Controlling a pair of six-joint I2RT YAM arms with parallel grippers.
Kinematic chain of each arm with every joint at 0, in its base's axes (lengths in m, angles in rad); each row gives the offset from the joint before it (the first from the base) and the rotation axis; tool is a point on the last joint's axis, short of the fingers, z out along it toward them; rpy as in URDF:
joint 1: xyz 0 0 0.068 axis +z
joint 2: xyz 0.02 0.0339 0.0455 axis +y
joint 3: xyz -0.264 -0.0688 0 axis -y
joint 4: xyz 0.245 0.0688 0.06 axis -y
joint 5: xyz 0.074 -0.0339 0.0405 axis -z
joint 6: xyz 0.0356 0 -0.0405 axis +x
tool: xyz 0 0 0 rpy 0 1.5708 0
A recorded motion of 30 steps. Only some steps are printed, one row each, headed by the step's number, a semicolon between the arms.
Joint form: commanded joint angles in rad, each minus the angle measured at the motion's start. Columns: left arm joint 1, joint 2, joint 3, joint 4, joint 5, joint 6; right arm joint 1, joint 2, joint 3, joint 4, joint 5, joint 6.
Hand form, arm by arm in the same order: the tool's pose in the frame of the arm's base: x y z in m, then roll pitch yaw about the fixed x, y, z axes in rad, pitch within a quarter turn. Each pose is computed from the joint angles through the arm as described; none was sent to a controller.
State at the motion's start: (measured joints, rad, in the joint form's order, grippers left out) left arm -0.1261 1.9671 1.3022 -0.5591 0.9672 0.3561; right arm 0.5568 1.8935 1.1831 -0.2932 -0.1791 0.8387
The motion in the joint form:
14: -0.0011 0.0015 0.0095 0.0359 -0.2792 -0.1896; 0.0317 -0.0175 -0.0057 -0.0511 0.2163 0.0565
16: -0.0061 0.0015 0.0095 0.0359 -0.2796 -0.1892; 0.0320 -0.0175 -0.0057 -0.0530 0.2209 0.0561
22: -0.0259 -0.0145 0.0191 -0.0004 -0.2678 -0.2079; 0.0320 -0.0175 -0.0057 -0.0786 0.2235 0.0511
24: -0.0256 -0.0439 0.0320 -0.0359 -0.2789 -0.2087; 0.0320 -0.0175 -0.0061 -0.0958 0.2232 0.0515
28: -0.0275 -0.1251 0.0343 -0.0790 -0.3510 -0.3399; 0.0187 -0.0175 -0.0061 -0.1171 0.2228 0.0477
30: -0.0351 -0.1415 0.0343 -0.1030 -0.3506 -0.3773; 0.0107 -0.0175 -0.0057 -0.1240 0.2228 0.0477
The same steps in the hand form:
14: 0.3855 -0.0721 0.1609 -2.5161 0.4925 2.8686; 0.3174 0.2102 0.1590 2.7338 0.3470 2.7524
16: 0.3852 -0.0740 0.1609 -2.5167 0.4927 2.8632; 0.3173 0.2101 0.1589 2.7379 0.3494 2.7521
22: 0.3812 -0.0816 0.1683 -2.4949 0.4725 2.8624; 0.3153 0.2087 0.1575 2.7634 0.3387 2.7638
24: 0.3786 -0.0808 0.1811 -2.5070 0.4775 2.8618; 0.3138 0.2077 0.1565 2.7784 0.3283 2.7685
28: 0.3692 -0.0780 0.2079 -2.5315 0.4365 2.9734; 0.3148 0.2024 0.1555 2.7978 0.3171 2.7649
30: 0.3648 -0.0802 0.2127 -2.5174 0.4073 2.9992; 0.3159 0.1995 0.1553 2.8033 0.3133 2.7586

